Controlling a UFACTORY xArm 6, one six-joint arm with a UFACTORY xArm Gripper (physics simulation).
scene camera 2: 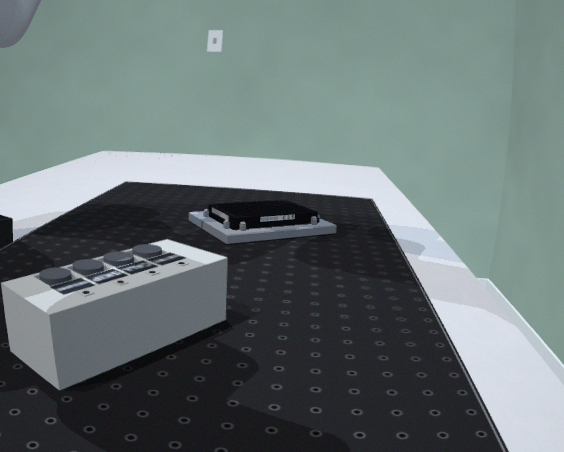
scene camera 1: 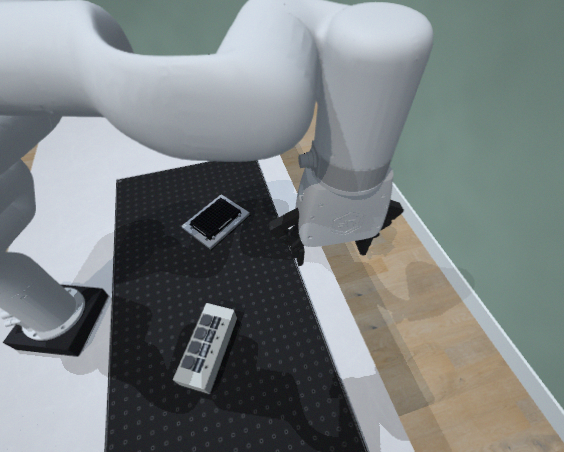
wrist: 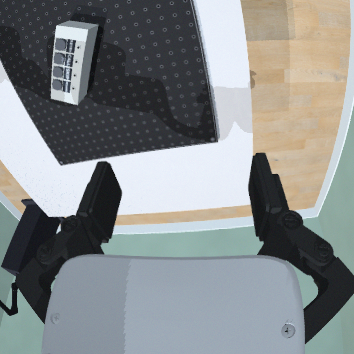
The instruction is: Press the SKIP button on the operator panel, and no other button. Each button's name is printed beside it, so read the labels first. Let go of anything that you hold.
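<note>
The gripper appears in the pictures, the wrist view among them. A grey tray and an operator panel share the scene with it.
</note>
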